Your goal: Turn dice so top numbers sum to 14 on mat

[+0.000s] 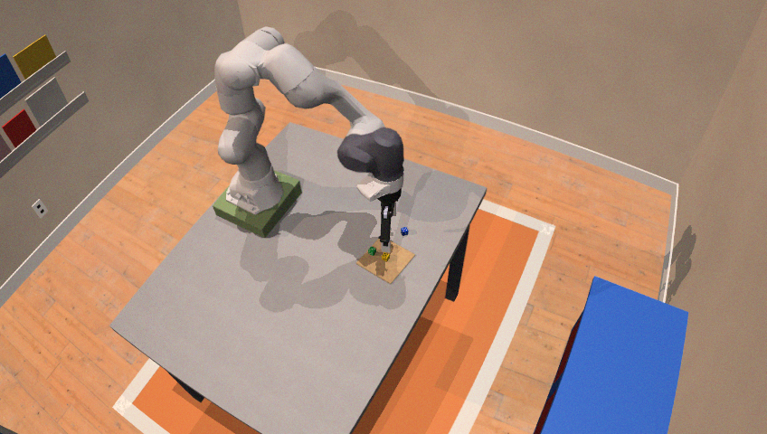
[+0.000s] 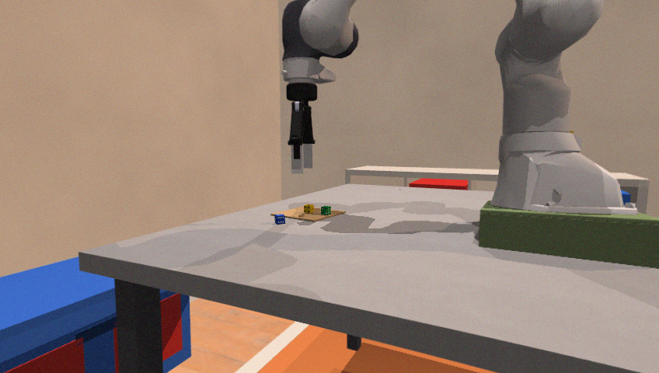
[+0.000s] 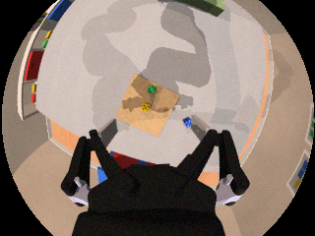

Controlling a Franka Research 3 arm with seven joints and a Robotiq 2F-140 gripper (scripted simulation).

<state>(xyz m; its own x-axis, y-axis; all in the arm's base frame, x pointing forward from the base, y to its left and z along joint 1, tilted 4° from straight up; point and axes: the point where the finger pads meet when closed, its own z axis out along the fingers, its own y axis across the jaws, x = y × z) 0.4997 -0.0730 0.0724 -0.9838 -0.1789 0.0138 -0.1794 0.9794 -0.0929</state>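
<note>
My gripper is now 20 mm short of the blue die, 100 mm to the right of it and 110 mm above it. From my hand the other things lie so: tan mat 10 mm behind, 30 mm to the right, 120 mm below; yellow die 10 mm behind, 20 mm to the right, 110 mm below; green die 60 mm behind, 20 mm to the right, 110 mm below.
</note>
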